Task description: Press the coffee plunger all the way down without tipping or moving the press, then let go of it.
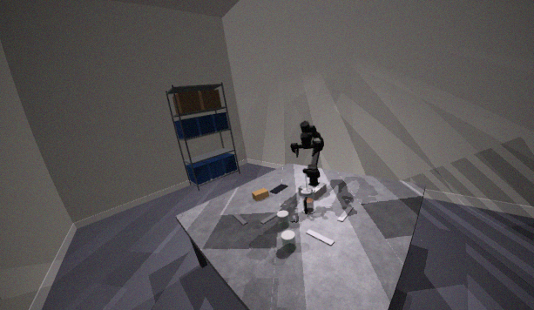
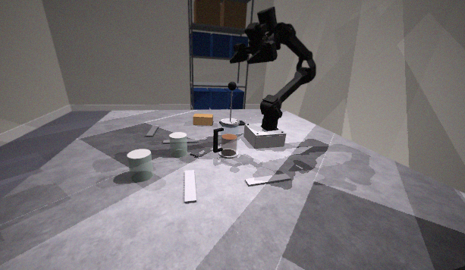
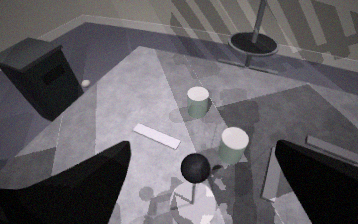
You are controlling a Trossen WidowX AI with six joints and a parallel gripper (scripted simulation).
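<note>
Now: the coffee press 40 mm ahead of my gripper tip, 20 mm to the left of it and 220 mm below it. Round my gripper tip: orange block (50 mm ahead, 410 mm to the right, 330 mm below).
</note>
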